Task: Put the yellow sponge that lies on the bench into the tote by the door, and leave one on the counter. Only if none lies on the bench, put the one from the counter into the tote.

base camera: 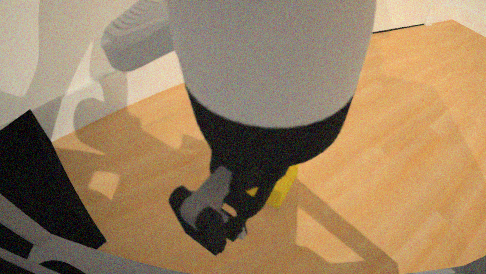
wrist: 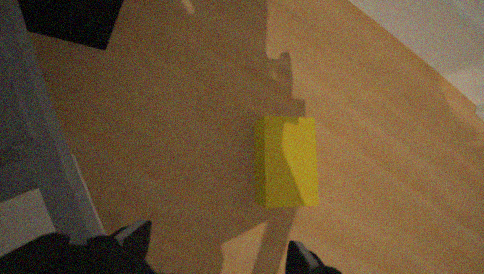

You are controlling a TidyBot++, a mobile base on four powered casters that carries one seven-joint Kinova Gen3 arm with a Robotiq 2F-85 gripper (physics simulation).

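Places are measured from the arm's base along level axes (x ahead, y left, z up), in metres.
Pixels of known places: gripper, fingertip midpoint: (base camera: pixel 267 189) (wrist: pixel 218 246).
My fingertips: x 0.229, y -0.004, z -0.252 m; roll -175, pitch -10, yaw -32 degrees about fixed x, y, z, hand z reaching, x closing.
Behind a point stands the place of what it marks.
A yellow block-shaped sponge (base camera: pixel 283 189) @[x 0.293, y -0.025, z -0.352 m] (wrist: pixel 294 162) @[x 0.339, y 0.007, z -0.351 m] lies on the wood-patterned floor (base camera: pixel 415 165) @[x 0.373, y -0.288, z -0.396 m] (wrist: pixel 175 165) @[x 0.218, y 0.058, z -0.396 m]; a shadow edge crosses its top. In the base camera view it is partly hidden behind the gripper. My gripper (base camera: pixel 242 227) (wrist: pixel 218 246) @[x 0.229, y -0.004, z -0.252 m] is open and empty. In the wrist view its two fingertips stand apart at the lower edge, and the sponge lies beyond them, to the right of the midline and clear of both. The far finger is largely hidden in the base camera view. The bench, the counter and the tote cannot be made out in either view.
A black slanted object (base camera: pixel 47 185) @[x 0.260, y 0.397, z -0.393 m] (wrist: pixel 72 20) @[x 0.181, y 0.228, z -0.339 m] stands at the left. A grey curved part (base camera: pixel 85 254), apparently of my base, runs along the lower left in the base camera view. A pale wall with a baseboard (base camera: pixel 150 100) @[x 0.518, y 0.247, z -0.396 m] lies behind the arm.
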